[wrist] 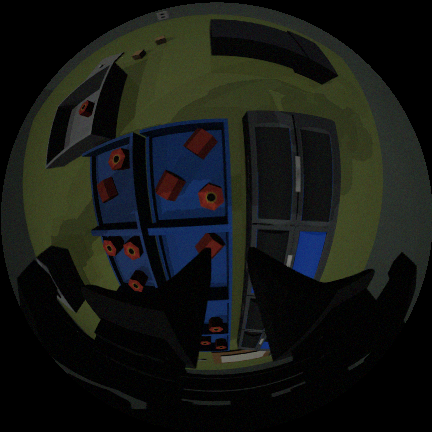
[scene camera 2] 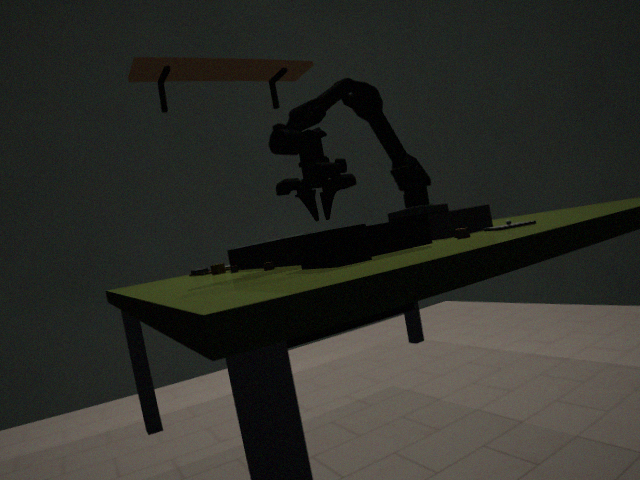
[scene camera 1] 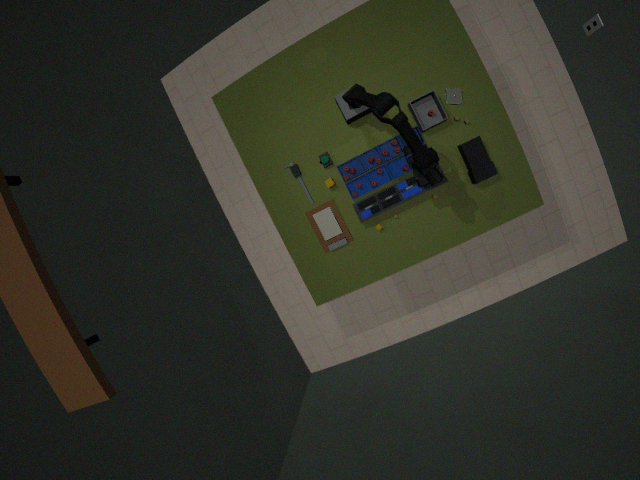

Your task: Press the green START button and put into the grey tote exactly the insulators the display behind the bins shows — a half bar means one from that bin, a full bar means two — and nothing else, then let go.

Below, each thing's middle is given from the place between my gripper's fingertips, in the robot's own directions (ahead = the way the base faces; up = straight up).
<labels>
Now: the display panel point(scene camera 2: 284, 252) 100 mm ahead of my hand, 90 mm to the right of it and 60 mm below it. Round my hand: dark box point(scene camera 2: 333, 248): 310 mm to the left, 60 mm below, 50 mm ahead; grey tote point(scene camera 2: 478, 218): 240 mm behind, 140 mm to the left, 60 mm below.
</labels>
